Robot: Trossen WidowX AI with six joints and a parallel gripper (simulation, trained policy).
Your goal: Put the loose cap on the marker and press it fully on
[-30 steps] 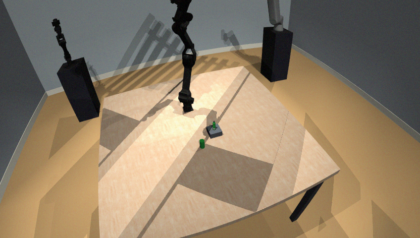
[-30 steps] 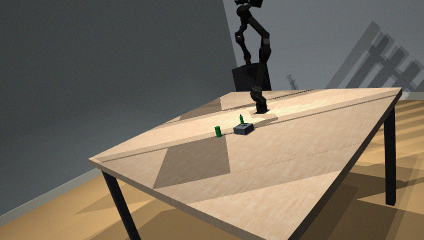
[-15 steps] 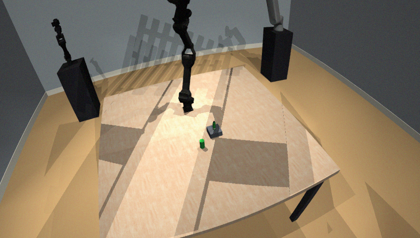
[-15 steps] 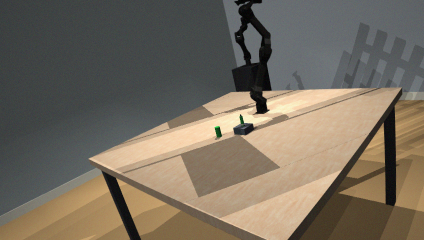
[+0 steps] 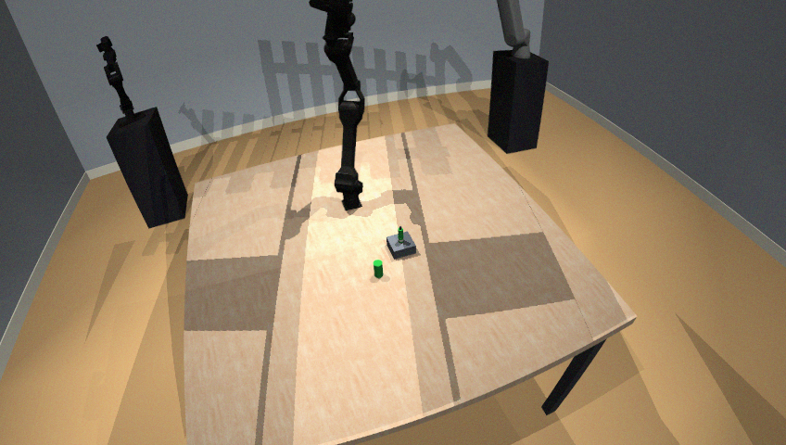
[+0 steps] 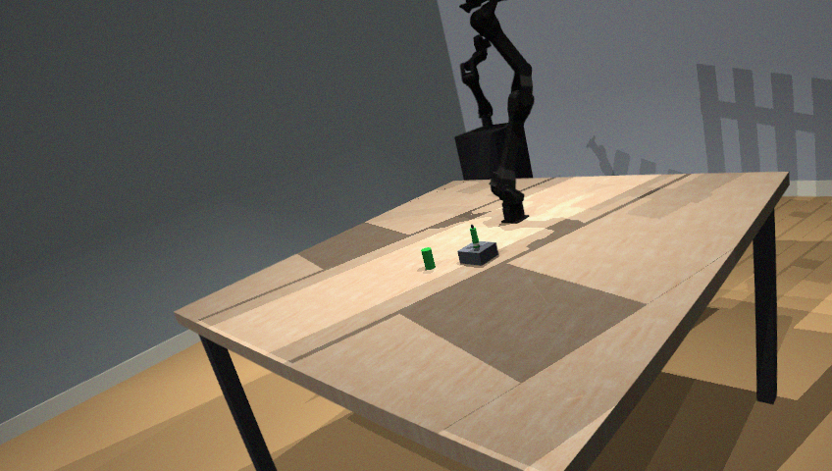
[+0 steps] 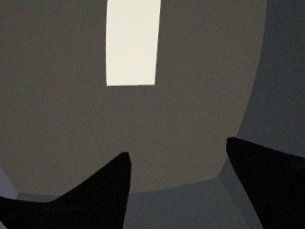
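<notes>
My gripper tip is now 81 cm above the green cap, 34 cm short of it and 6 cm to the left of it. Round my gripper tip: holder block 82 cm below, 26 cm ahead, 4 cm to the left.
</notes>
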